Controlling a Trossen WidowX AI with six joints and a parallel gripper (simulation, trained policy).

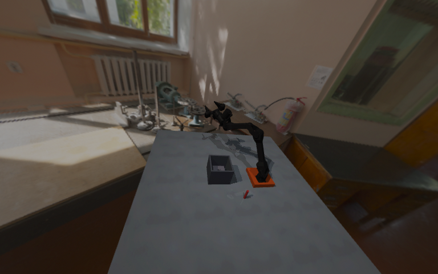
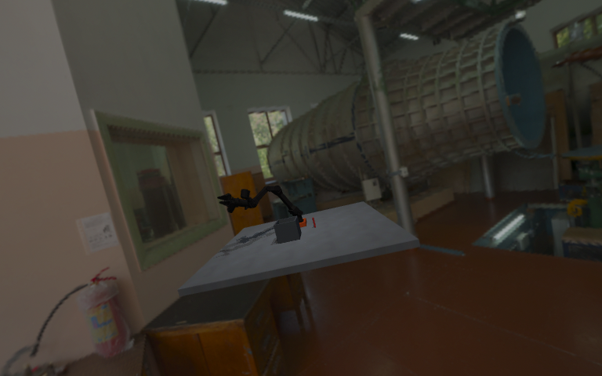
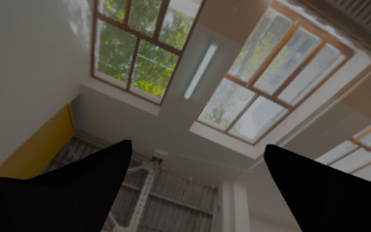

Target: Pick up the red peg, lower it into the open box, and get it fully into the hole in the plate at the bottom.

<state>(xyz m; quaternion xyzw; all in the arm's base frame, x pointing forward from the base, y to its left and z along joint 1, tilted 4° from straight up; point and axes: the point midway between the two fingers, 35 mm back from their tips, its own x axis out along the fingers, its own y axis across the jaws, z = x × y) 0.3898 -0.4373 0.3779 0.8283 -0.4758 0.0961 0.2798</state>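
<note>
Right now the red peg is 61 cm to the left of my gripper tip, 36 cm below it and 24 cm behind it. The rest, counted from my gripper tip: grey plate (42 cm to the left, 36 cm below, 8 cm behind).
</note>
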